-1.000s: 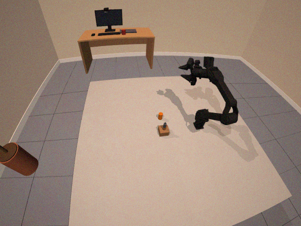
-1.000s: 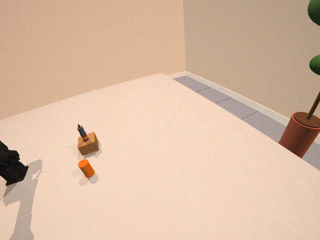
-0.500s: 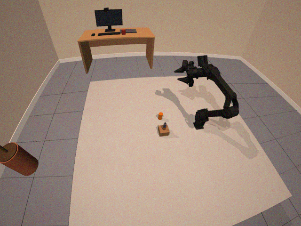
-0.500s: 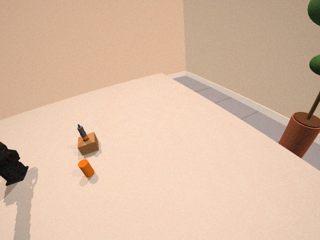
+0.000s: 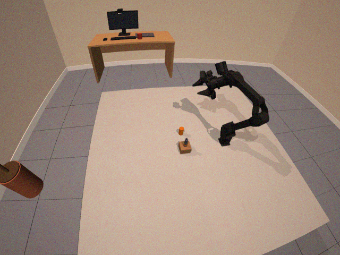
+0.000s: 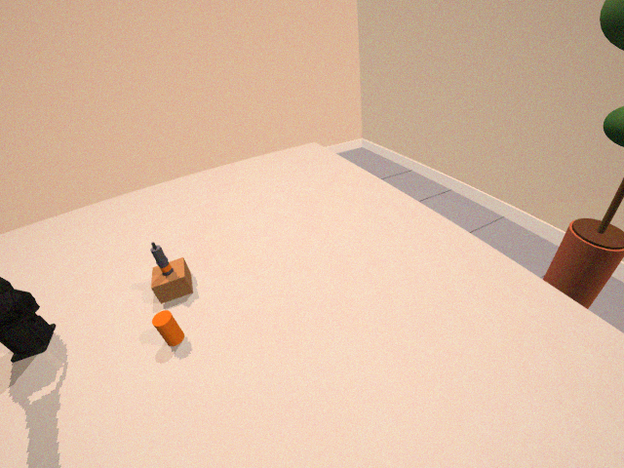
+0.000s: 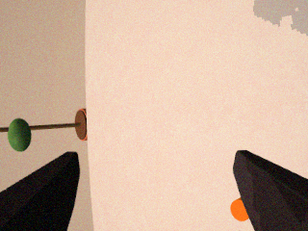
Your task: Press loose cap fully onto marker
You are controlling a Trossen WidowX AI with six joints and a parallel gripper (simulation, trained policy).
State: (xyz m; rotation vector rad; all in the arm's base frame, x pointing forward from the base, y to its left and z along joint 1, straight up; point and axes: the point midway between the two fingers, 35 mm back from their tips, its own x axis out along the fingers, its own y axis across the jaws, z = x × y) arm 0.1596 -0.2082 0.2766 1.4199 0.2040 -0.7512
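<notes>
Now: the orange cap 23 cm below my gripper tip, 11 cm to the left of it and 8 cm ahead of it. From my gripper tip the other things lie so: wooden holder block: 24 cm to the left, 24 cm below, 9 cm ahead.
</notes>
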